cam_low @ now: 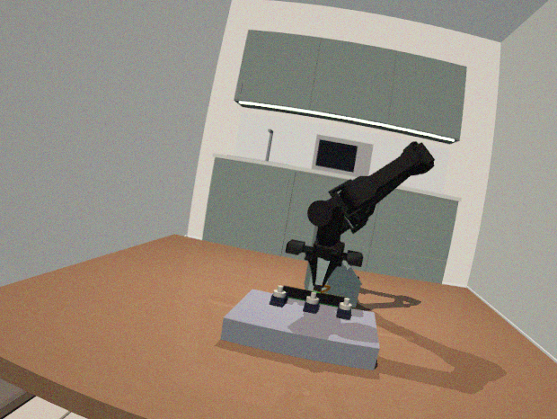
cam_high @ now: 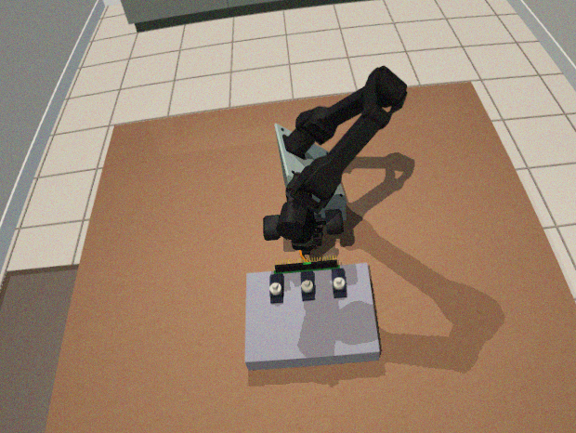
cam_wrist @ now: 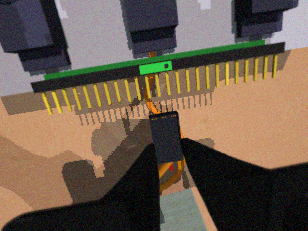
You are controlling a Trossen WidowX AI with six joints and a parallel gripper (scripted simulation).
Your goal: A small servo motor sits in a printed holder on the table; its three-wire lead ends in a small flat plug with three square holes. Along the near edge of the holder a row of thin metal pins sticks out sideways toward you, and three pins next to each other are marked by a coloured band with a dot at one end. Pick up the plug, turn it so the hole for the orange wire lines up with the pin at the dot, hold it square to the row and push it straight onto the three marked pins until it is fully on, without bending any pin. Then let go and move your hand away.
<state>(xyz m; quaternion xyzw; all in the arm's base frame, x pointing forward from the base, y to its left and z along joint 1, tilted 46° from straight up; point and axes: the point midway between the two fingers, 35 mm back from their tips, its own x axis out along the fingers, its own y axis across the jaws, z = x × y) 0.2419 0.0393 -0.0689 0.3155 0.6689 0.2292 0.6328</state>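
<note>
Right now the green band is 5 cm ahead of my gripper tip and 1 cm to the right of it. Round my gripper tip: grey holder block (21 cm ahead, 5 cm below, 3 cm to the right).
</note>
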